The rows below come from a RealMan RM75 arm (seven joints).
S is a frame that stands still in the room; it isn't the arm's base.
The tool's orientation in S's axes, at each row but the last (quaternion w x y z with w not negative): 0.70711, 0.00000, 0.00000, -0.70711; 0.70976, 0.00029, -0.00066, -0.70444; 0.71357, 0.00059, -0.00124, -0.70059; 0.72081, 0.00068, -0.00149, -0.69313; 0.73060, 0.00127, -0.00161, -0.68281; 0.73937, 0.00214, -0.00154, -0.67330; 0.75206, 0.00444, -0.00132, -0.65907; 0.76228, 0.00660, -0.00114, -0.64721
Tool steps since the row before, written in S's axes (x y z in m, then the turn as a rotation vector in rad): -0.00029, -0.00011, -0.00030, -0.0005, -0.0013, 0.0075; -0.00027, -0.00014, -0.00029, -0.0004, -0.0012, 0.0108; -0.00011, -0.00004, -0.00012, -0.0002, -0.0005, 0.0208; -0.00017, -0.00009, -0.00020, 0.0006, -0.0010, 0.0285; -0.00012, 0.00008, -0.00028, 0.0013, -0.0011, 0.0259; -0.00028, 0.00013, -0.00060, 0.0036, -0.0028, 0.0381; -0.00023, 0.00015, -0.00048, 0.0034, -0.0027, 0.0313; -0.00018, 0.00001, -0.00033, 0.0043, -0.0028, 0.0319
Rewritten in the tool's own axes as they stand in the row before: 0.00011, -0.00029, -0.00030, 0.0013, -0.0005, 0.0075; 0.00014, -0.00027, -0.00029, 0.0012, -0.0004, 0.0108; 0.00004, -0.00011, -0.00012, 0.0005, -0.0002, 0.0208; 0.00008, -0.00017, -0.00020, 0.0011, 0.0006, 0.0285; -0.00009, -0.00012, -0.00028, 0.0012, 0.0013, 0.0259; -0.00016, -0.00027, -0.00060, 0.0031, 0.0035, 0.0381; -0.00018, -0.00021, -0.00048, 0.0030, 0.0033, 0.0313; -0.00004, -0.00018, -0.00033, 0.0032, 0.0042, 0.0319
